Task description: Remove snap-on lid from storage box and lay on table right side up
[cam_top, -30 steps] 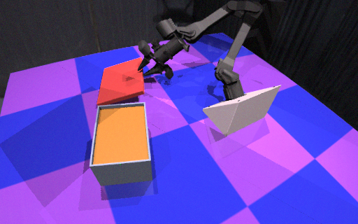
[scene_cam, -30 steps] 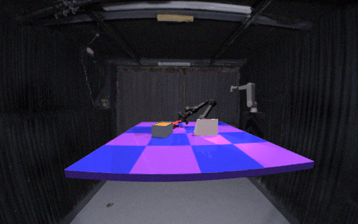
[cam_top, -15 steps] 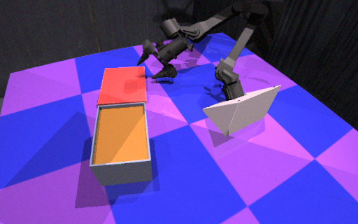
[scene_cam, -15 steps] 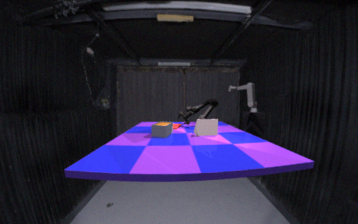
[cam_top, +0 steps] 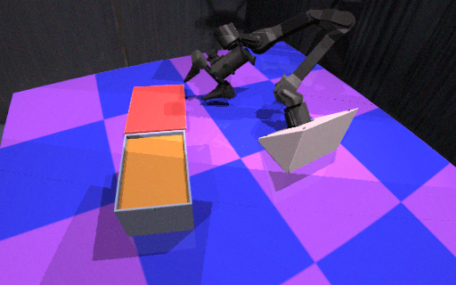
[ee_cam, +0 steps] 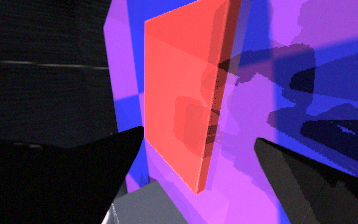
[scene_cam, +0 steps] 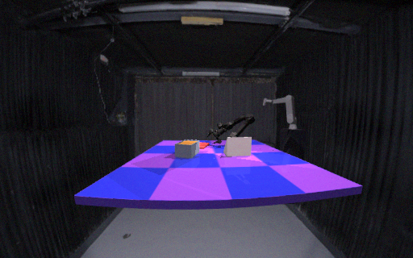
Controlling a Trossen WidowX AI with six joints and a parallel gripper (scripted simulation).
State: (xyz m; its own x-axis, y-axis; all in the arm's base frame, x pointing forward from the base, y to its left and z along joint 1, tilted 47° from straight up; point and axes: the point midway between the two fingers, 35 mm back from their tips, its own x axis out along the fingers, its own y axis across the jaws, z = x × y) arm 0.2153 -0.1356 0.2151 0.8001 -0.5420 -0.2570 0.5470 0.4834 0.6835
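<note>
Now: gripper tip 120 mm short of the red lid, 30 mm to the left of it and 50 mm above it. Also, from my gripper tip: storage box 190 mm ahead, 300 mm to the left, 10 mm below.
</note>
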